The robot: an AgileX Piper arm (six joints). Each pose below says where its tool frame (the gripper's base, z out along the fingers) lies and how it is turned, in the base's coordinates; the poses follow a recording.
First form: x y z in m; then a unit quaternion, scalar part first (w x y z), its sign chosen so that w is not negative.
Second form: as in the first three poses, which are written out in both.
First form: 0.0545 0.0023 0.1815 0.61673 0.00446 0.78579 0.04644
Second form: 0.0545 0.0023 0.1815 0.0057 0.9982 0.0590 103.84
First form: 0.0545 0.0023 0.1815 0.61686 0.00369 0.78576 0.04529
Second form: 0.0545 0.0023 0.1815 0.0047 0.9983 0.0575 103.83
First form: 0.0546 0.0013 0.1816 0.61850 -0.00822 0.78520 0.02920
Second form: 0.0546 0.0013 0.1816 -0.0105 0.9993 0.0372 103.59
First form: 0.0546 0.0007 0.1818 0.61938 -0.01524 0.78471 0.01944
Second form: 0.0546 0.0007 0.1818 -0.0194 0.9995 0.0248 103.46
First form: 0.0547 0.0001 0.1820 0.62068 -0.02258 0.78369 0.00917
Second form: 0.0547 0.0001 0.1820 -0.0288 0.9995 0.0117 103.27
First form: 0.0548 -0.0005 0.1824 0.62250 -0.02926 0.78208 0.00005
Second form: 0.0548 -0.0005 0.1824 -0.0374 0.9993 0.0001 103.00
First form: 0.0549 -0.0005 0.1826 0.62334 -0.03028 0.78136 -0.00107
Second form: 0.0549 -0.0005 0.1826 -0.0387 0.9992 -0.0014 102.88
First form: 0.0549 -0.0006 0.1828 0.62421 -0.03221 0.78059 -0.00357
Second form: 0.0549 -0.0006 0.1828 -0.0412 0.9991 -0.0046 102.75
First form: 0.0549 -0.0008 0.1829 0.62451 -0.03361 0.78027 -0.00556
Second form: 0.0549 -0.0008 0.1829 -0.0430 0.9990 -0.0071 102.71
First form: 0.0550 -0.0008 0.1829 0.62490 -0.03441 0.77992 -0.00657
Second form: 0.0550 -0.0008 0.1829 -0.0441 0.9990 -0.0084 102.65
